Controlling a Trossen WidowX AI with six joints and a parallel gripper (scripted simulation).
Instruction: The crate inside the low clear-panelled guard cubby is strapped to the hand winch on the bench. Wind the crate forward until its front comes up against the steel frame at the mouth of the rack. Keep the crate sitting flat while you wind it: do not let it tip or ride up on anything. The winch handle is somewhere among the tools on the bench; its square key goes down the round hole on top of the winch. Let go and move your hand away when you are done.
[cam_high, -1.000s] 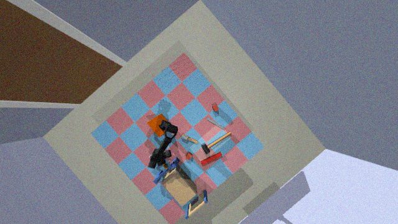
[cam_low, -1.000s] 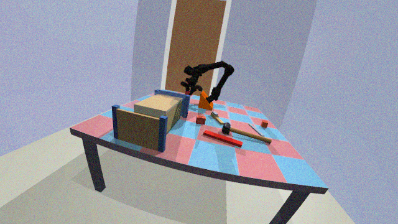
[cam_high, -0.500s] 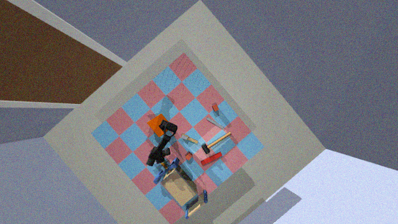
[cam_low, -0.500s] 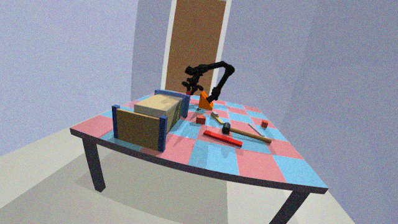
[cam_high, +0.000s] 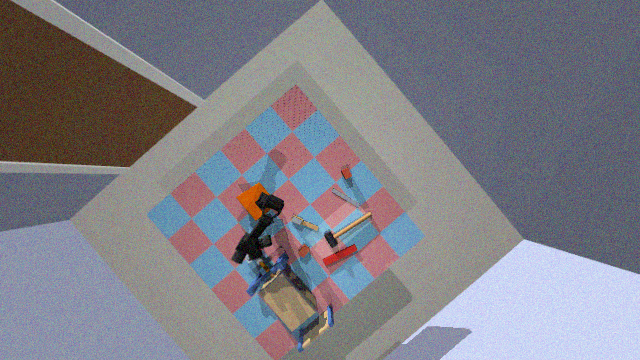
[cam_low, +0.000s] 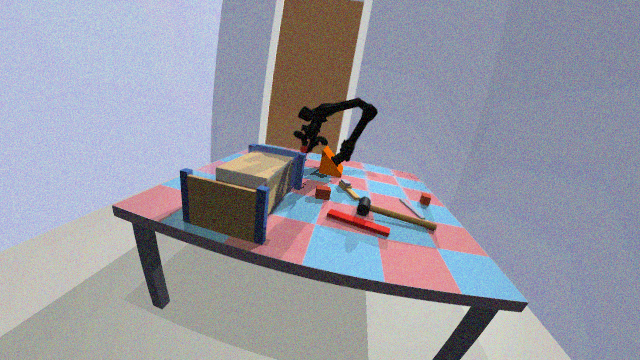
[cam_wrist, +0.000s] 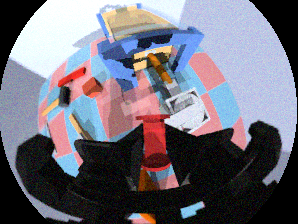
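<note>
Right now my gripper tip is 15 cm short of the blue steel frame, 9 cm to the left of it and 3 cm above it. Also, from my gripper tip: winch: 10 cm to the right, 10 cm below, 2 cm behind; then dark red knob: 1 cm to the left, 1 cm behind; then brush: 26 cm to the left, 11 cm below, 6 cm ahead.
</note>
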